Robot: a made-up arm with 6 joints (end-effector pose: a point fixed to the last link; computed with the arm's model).
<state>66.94 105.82 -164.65 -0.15 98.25 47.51</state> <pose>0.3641 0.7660 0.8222 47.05 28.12 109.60</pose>
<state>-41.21 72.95 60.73 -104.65 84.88 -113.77</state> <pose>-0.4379 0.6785 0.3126 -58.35 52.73 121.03</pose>
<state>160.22 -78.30 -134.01 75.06 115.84 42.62</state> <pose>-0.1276 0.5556 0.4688 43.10 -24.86 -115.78</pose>
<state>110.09 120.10 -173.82 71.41 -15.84 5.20</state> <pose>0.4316 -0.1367 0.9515 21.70 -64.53 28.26</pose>
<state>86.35 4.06 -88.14 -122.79 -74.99 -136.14</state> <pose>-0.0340 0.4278 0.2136 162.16 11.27 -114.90</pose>
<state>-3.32 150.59 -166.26 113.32 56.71 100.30</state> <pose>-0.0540 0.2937 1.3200 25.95 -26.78 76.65</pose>
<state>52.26 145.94 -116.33 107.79 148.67 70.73</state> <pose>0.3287 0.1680 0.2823 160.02 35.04 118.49</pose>
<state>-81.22 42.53 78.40 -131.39 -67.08 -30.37</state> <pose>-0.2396 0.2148 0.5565 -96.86 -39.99 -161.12</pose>
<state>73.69 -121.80 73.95 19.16 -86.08 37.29</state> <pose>-0.0010 0.4059 0.9928 30.77 -48.46 -109.23</pose>
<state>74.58 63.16 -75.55 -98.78 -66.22 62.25</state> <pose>-0.0758 -0.1323 0.8560 -1.24 20.62 -79.85</pose>
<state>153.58 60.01 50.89 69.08 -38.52 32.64</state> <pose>0.3946 0.8602 0.1103 68.17 19.15 123.02</pose>
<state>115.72 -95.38 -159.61 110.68 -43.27 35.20</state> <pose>1.0053 0.6498 0.4166 172.04 -56.42 2.41</pose>
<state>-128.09 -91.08 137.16 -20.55 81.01 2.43</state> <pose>-0.2409 -0.2041 0.0942 -106.26 -5.15 -146.11</pose>
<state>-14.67 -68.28 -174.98 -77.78 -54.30 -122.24</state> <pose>-0.3363 0.9321 0.6823 13.86 54.70 103.29</pose>
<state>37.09 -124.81 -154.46 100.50 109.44 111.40</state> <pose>0.5108 0.4760 0.5906 -128.76 73.62 -125.42</pose>
